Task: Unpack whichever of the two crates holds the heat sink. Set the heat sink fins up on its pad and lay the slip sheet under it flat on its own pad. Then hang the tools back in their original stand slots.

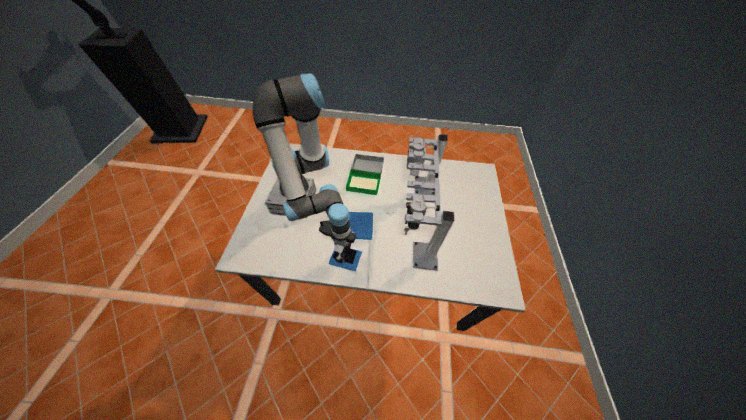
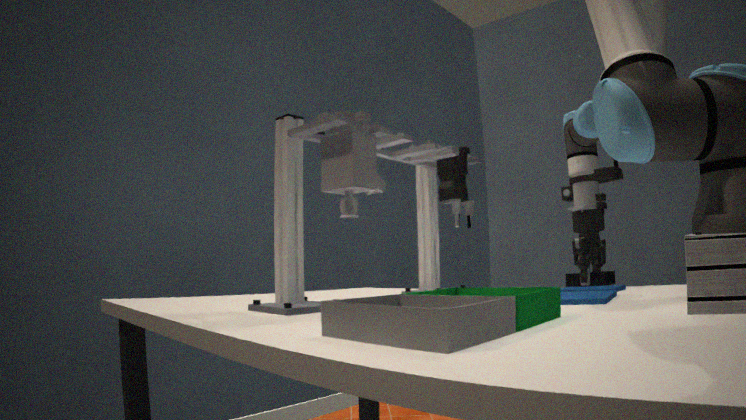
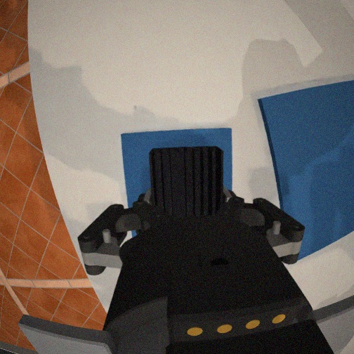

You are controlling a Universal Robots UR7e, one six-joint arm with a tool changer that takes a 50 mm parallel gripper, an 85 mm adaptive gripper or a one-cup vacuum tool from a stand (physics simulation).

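Frame: origin at the arm's base, x ahead, y left, z up, level; centimetres.
Where they show: hand, its tool point: (image 2: 587, 203); arm's base, origin of its link: (image 2: 744, 231).
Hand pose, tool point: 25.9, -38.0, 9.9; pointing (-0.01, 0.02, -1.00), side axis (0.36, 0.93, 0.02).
Observation:
Things, the pixels of their top centre, and the offset from my tool point, as dx, dy, dz. "spot": a spot on its surface instead.
- black heat sink, centre of its top: (image 2: 590, 271) (image 1: 344, 252) +0.0, +0.3, -15.7
- small blue pad, a spot on its surface: (image 1: 352, 263) spot: +3.5, -4.1, -18.7
- pale yellow slip sheet, centre of its top: (image 1: 363, 184) +12.0, +46.6, -19.8
- grey crate, centre of its top: (image 2: 452, 295) (image 1: 365, 171) +13.9, +54.0, -16.0
- vacuum tool, centre of its top: (image 2: 352, 115) (image 1: 418, 145) +38.3, +38.9, +16.1
- parallel gripper tool, centre of its top: (image 2: 452, 147) (image 1: 417, 203) +31.4, +4.6, +16.1
My gripper (image 1: 342, 254) (image 2: 590, 275) (image 3: 188, 202), the adaptive one, is shut on the black heat sink (image 1: 350, 255) (image 2: 604, 278) (image 3: 187, 175). The heat sink is level, its fins up, over the small blue pad (image 1: 351, 265) (image 3: 137, 145), at or very near its surface; contact underneath is hidden. The pale yellow slip sheet (image 1: 363, 182) lies flat in the green crate (image 1: 362, 191) (image 2: 538, 307). The large blue pad (image 1: 363, 225) (image 2: 589, 298) (image 3: 317, 150) has nothing lying on it.
A grey crate (image 1: 368, 164) (image 2: 417, 322) adjoins the green crate. The tool stand (image 1: 438, 241) (image 2: 288, 208) rises beside the pads. The vacuum tool (image 2: 350, 166) and the parallel gripper tool (image 2: 452, 180) hang in it. The table's edge is close to the small pad.

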